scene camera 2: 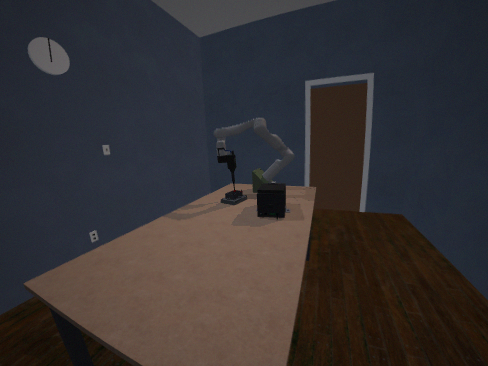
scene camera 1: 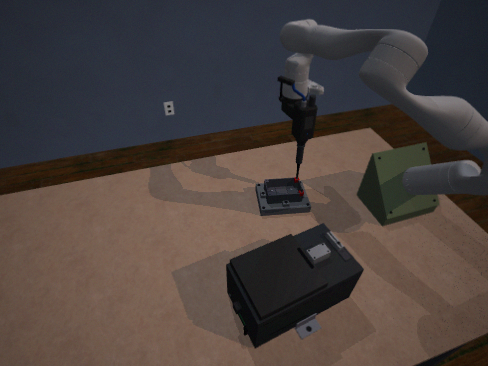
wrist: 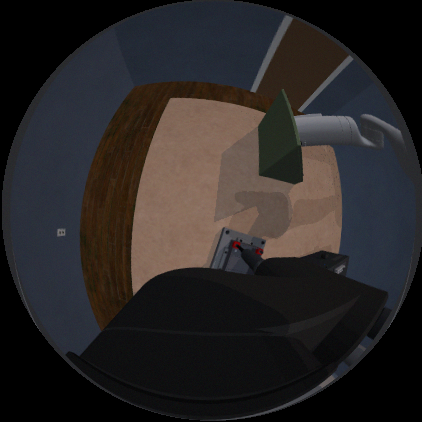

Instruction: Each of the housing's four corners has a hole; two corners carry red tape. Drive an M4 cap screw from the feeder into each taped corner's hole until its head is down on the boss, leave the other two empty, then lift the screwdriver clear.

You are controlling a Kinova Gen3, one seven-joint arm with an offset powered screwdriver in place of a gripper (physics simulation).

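Places are measured from the arm's base along level axes (x back, y right, z up), in metres.
Where they show: hand at its tool point: [scene camera 2: 234, 189] [scene camera 1: 297, 176] [wrist: 237, 245]; arm's base at its link origin: [scene camera 2: 266, 177] [scene camera 1: 414, 181] [wrist: 296, 132].
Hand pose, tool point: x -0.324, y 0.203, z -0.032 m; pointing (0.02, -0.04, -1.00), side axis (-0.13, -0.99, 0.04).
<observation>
Things, the pixels of their top centre, and the offset from my tool point. "spot": a spot on its surface instead.
- dark housing at its top centre: [wrist: 241, 268] [scene camera 1: 283, 186] [scene camera 2: 233, 192] dx -0.061, dy -0.015, dz -0.007 m
- grey fixture plate at its top centre: [wrist: 236, 262] [scene camera 1: 282, 194] [scene camera 2: 234, 197] dx -0.061, dy -0.015, dz -0.048 m
- screwdriver's tip at a spot on its surface: [scene camera 1: 297, 177] [scene camera 2: 234, 189] spot: dx +0.000, dy -0.003, dz +0.001 m
- black screw feeder at its top centre: [scene camera 1: 296, 260] [scene camera 2: 272, 184] dx -0.224, dy -0.331, dz +0.095 m
- light grey block at a spot on its surface: [scene camera 1: 318, 253] spot: dx -0.166, dy -0.335, dz +0.095 m
- bracket at its top centre: [scene camera 1: 309, 328] dx -0.220, dy -0.428, dz -0.073 m
The dark housing [scene camera 1: 284, 197] [scene camera 2: 233, 194] sits on a grey fixture plate [scene camera 1: 270, 211]. Red tape marks its back right corner [scene camera 1: 296, 180] [wrist: 236, 244] and its front right corner [scene camera 1: 301, 192] [wrist: 259, 251], as scene camera 1 shows them. My screwdriver's tip [scene camera 1: 297, 177] [scene camera 2: 234, 189] [wrist: 239, 246] is at the back right taped corner, with the tool nearly upright. Whether a screw is on the bit or in that hole is too small to tell. The front right hole is also too small to read. The black screw feeder [scene camera 1: 280, 275] [scene camera 2: 271, 201] stands apart from the housing.
A green wedge-shaped mount [scene camera 1: 387, 172] [scene camera 2: 257, 181] [wrist: 279, 142] carries the arm's base, to the right of the housing in scene camera 1. The feeder has a light grey block [scene camera 1: 318, 253] on top and a bracket [scene camera 1: 308, 328] at its side. A wall rises behind the table.
</observation>
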